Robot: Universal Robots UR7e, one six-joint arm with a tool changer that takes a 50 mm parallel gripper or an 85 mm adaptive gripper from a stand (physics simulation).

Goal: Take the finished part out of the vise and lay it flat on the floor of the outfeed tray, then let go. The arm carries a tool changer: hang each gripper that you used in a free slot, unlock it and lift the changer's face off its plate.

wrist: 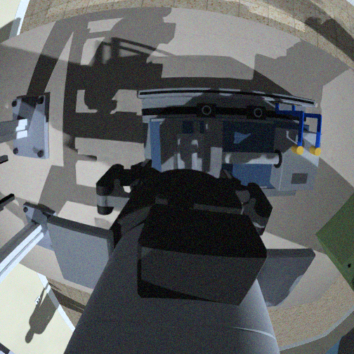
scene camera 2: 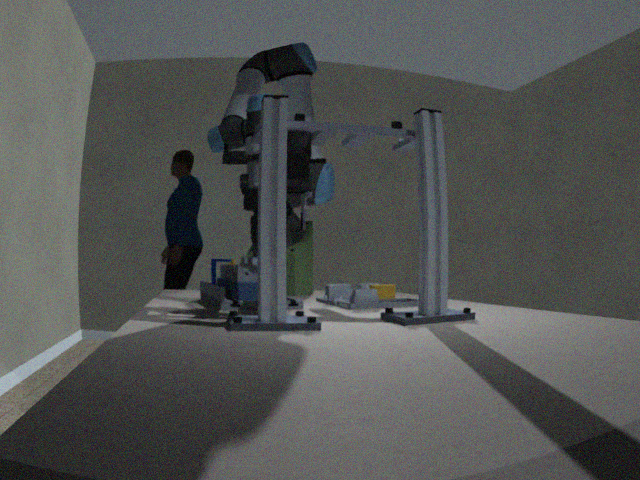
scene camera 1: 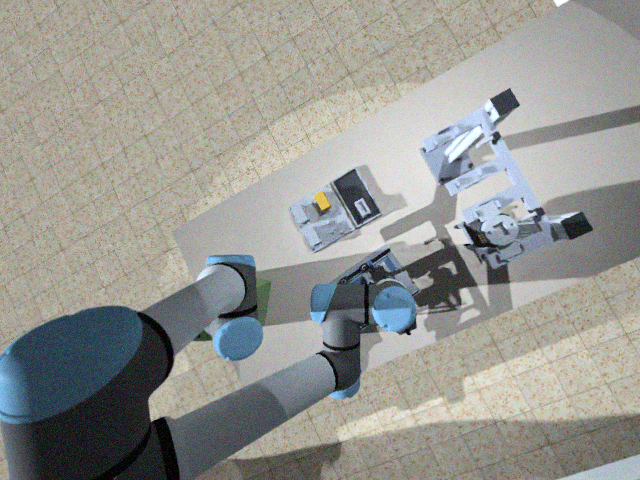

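Note:
The vise point(scene camera 1: 405, 276) point(scene camera 2: 248, 290) point(wrist: 299, 175) stands on the table with blue and grey parts. In the wrist view the grey finished part point(wrist: 188, 150) shows dimly between its jaws, in shadow. My adaptive gripper point(wrist: 186, 172) is open above the vise, its two fingers spread and its tips partly hidden by its own body. In scene camera 1 the blue-capped wrist hides it. The outfeed tray point(scene camera 1: 346, 186) has a dark floor with a light grey rectangular part point(scene camera 1: 362, 207) on it. The tool stand point(scene camera 1: 511, 167) has a gripper with a round plate point(scene camera 1: 499, 229) in one slot; the other slot is free.
A grey fixture plate point(scene camera 1: 330, 228) adjoins the tray and bears a yellow block point(scene camera 1: 321, 200) point(scene camera 2: 383, 291). A green block point(scene camera 1: 263, 299) point(scene camera 2: 303, 268) point(wrist: 341, 242) stands near the arm. The stand's tall posts point(scene camera 2: 273, 217) point(scene camera 2: 432, 217) rise beyond the vise. A person point(scene camera 2: 183, 217) stands in the background.

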